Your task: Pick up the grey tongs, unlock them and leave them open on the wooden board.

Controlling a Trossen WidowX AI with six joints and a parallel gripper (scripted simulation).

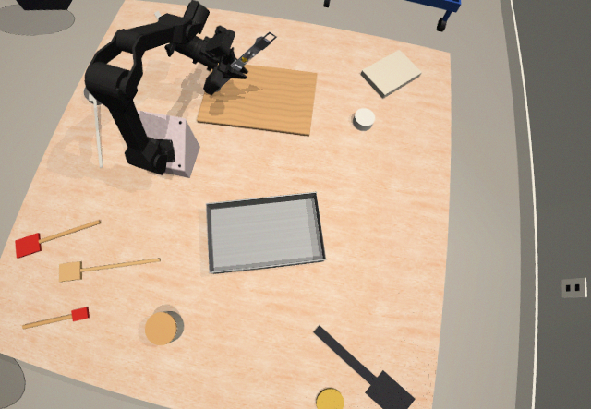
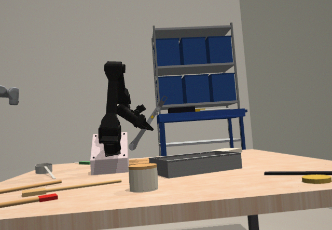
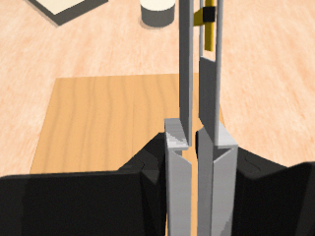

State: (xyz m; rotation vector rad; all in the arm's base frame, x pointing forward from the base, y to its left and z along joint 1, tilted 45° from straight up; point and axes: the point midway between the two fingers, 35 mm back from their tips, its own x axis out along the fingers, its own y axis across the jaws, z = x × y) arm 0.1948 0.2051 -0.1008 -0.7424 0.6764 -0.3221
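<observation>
Right now my gripper tip is 20 mm short of the wooden board, 40 mm to the right of it and 160 mm above it. From my gripper tip the other things lie so: yellow lock piece (70 mm above); white cylinder (360 mm ahead, 10 mm to the right, 150 mm below); grey roasting tin (90 mm ahead, 400 mm to the right, 140 mm below).
</observation>
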